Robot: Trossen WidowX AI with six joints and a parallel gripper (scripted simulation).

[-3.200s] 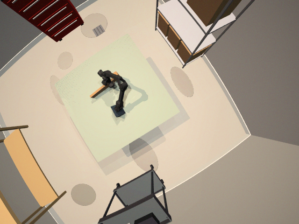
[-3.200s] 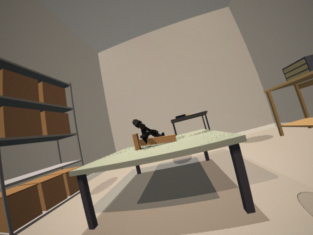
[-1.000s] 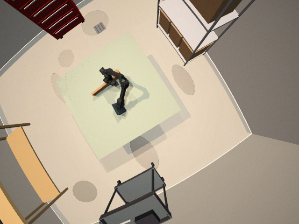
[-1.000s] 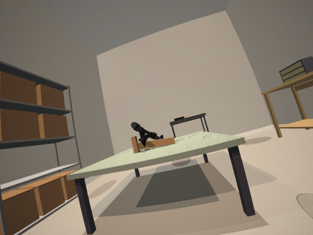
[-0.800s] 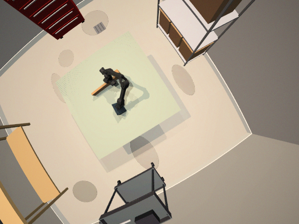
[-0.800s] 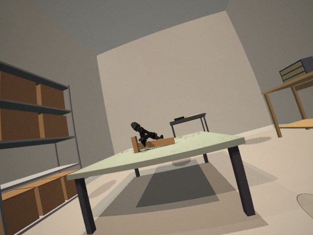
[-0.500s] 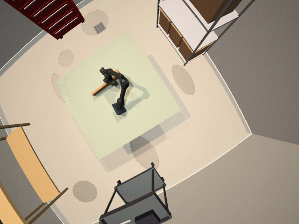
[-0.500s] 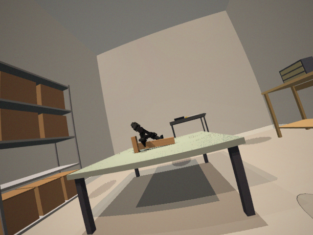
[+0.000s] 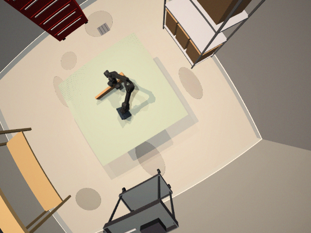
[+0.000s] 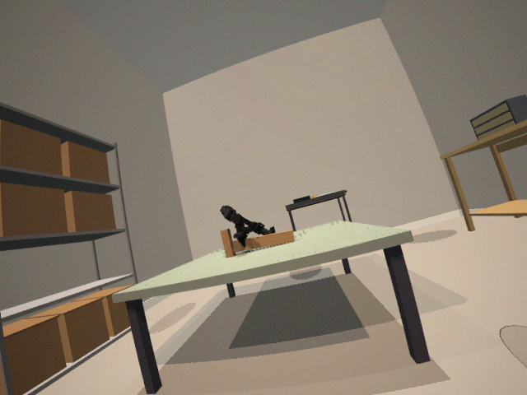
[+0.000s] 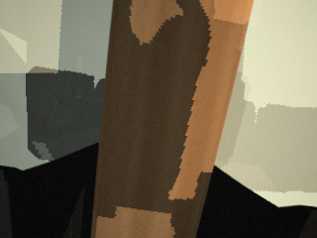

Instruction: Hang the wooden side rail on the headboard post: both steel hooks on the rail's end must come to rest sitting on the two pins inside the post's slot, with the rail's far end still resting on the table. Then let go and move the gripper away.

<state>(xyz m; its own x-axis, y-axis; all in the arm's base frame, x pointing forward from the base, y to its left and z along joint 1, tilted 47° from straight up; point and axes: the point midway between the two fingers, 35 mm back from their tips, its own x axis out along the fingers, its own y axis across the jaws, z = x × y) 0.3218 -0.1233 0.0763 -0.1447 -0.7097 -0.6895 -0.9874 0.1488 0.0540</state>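
The headboard post lies 10 mm behind my gripper tip, 110 mm to the right of it and 50 mm above it.
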